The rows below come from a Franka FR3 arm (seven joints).
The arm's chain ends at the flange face. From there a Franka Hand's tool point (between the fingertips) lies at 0.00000 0.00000 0.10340 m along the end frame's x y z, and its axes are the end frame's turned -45 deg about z.
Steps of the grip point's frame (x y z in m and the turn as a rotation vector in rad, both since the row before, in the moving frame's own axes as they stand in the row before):
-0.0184, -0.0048, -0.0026, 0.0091, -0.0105, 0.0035
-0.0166, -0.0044, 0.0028, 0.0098, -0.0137, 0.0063
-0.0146, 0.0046, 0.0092, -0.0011, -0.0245, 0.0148
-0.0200, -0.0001, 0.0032, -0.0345, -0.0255, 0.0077
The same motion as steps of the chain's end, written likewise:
-0.0150, 0.0095, -0.0026, -0.0010, -0.0139, 0.0035
-0.0131, 0.0083, 0.0028, -0.0028, -0.0166, 0.0063
-0.0053, 0.0117, 0.0092, -0.0181, -0.0165, 0.0148
-0.0149, 0.0097, 0.0033, -0.0424, 0.0064, 0.0077

